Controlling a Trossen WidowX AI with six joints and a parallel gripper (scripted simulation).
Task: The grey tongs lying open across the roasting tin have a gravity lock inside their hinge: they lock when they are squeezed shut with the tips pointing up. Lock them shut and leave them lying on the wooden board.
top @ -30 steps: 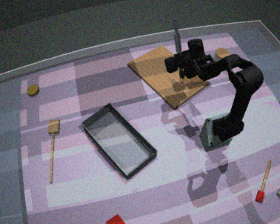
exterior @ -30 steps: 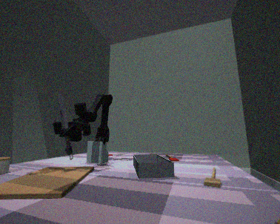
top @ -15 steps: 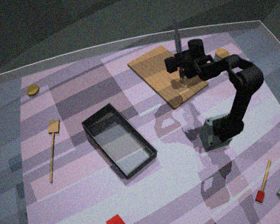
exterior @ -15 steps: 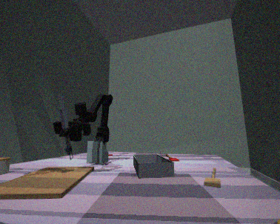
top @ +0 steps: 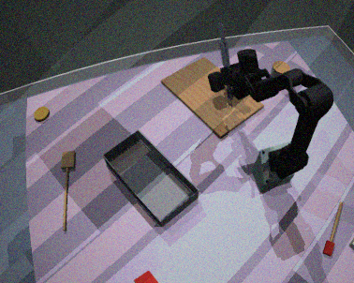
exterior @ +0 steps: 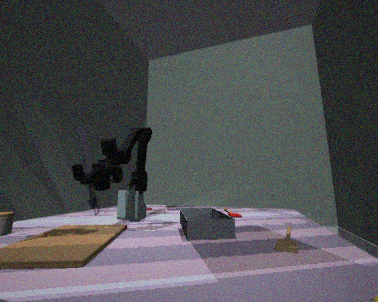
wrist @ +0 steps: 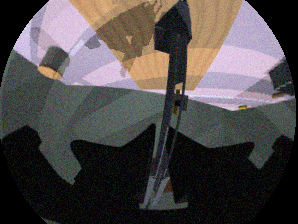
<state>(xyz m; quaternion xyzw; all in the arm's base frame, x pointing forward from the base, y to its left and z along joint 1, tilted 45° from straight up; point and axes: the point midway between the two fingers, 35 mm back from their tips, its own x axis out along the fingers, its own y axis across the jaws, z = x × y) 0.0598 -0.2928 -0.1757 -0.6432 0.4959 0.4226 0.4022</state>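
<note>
My gripper tip is 20 mm short of the wooden board, 40 mm to the left of it and 160 mm above it. From my gripper tip the other things lie so: round pot 310 mm behind, 60 mm to the right, 140 mm below; then red-headed tool 190 mm behind, 650 mm to the left, 170 mm below; then roasting tin 330 mm ahead, 270 mm to the left, 140 mm below.
</note>
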